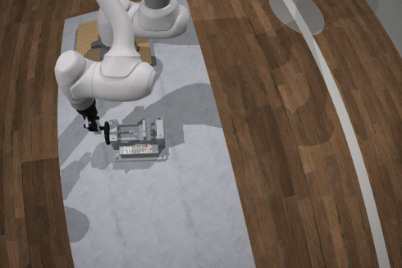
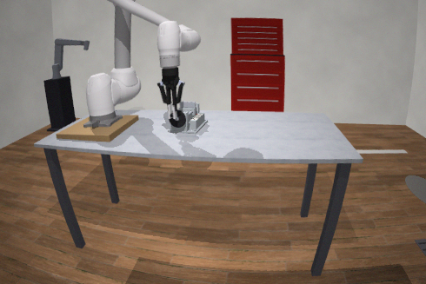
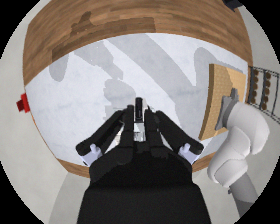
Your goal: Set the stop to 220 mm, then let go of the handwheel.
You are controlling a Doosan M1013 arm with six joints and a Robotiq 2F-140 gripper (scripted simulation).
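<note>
My hand is 20 mm to the right of the black handwheel and 20 mm above it. Also, from my hand: grey stop fixture (40 mm ahead, 180 mm to the left, 30 mm below).
</note>
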